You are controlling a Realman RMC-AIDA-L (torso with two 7-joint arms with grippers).
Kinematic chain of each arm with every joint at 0, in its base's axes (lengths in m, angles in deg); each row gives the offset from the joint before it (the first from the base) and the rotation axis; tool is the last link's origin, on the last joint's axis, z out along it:
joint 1: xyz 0 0 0.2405 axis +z
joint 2: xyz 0 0 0 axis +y
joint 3: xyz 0 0 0.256 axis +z
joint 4: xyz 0 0 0 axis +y
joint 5: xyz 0 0 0.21 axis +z
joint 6: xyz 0 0 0 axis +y
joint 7: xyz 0 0 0.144 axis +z
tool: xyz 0 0 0
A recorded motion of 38 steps. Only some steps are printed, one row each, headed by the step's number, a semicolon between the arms.
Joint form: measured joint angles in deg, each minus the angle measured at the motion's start. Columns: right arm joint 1, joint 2, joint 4, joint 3, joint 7, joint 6, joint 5; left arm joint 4, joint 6, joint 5, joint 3, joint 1, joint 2, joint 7.
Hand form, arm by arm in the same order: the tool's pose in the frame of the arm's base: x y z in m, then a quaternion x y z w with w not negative. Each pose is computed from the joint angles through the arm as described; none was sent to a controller.
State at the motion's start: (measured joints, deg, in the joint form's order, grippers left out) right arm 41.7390 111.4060 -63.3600 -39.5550 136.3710 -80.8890 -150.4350; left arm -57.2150 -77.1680 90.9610 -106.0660 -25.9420 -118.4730 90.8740
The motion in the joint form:
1: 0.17 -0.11 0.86 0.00 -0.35 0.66 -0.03; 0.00 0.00 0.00 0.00 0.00 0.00 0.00
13: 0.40 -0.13 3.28 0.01 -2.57 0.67 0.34; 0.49 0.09 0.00 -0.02 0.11 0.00 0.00
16: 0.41 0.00 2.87 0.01 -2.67 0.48 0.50; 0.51 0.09 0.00 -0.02 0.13 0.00 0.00
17: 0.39 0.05 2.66 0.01 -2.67 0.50 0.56; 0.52 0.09 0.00 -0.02 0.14 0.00 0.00
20: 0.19 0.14 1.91 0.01 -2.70 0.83 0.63; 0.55 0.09 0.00 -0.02 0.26 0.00 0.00
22: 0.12 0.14 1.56 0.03 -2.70 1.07 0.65; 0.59 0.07 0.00 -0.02 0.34 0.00 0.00
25: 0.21 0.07 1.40 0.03 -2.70 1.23 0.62; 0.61 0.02 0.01 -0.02 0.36 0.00 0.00
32: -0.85 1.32 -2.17 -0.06 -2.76 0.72 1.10; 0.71 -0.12 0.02 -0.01 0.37 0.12 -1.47
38: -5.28 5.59 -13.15 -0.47 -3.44 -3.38 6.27; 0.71 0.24 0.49 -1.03 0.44 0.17 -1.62
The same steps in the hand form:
1: 0.2477 0.4239 0.1354 -0.82862 0.44496 0.00071 0.33970; -0.1717 0.3428 -0.0144 -0.95345 -0.11397 -0.25788 0.10695
13: 0.2515 0.4229 0.1264 -0.83778 0.44018 -0.00519 0.32301; -0.1741 0.3423 -0.0154 -0.95299 -0.11919 -0.25730 0.10682
16: 0.2497 0.4229 0.1265 -0.83917 0.43765 -0.00366 0.32286; -0.1743 0.3422 -0.0154 -0.95295 -0.11952 -0.25726 0.10681
17: 0.2491 0.4231 0.1269 -0.83930 0.43666 -0.00276 0.32389; -0.1744 0.3422 -0.0154 -0.95294 -0.11969 -0.25724 0.10681
20: 0.2485 0.4235 0.1294 -0.83844 0.43325 -0.00087 0.33063; -0.1752 0.3418 -0.0155 -0.95280 -0.12093 -0.25710 0.10700
22: 0.2481 0.4240 0.1311 -0.83771 0.43141 0.00021 0.33485; -0.1758 0.3414 -0.0156 -0.95271 -0.12189 -0.25701 0.10691
25: 0.2472 0.4249 0.1325 -0.83757 0.42941 0.00060 0.33777; -0.1760 0.3412 -0.0157 -0.95275 -0.12209 -0.25695 0.10648
32: 0.2424 0.4211 0.1344 -0.83889 0.41979 0.00772 0.34639; -0.1768 0.3410 -0.0153 -0.95140 -0.13465 -0.25739 0.10226
38: 0.2244 0.3985 0.1316 -0.85215 0.39387 0.04835 0.34113; -0.1798 0.3436 -0.0119 -0.94981 -0.13932 -0.25654 0.11238

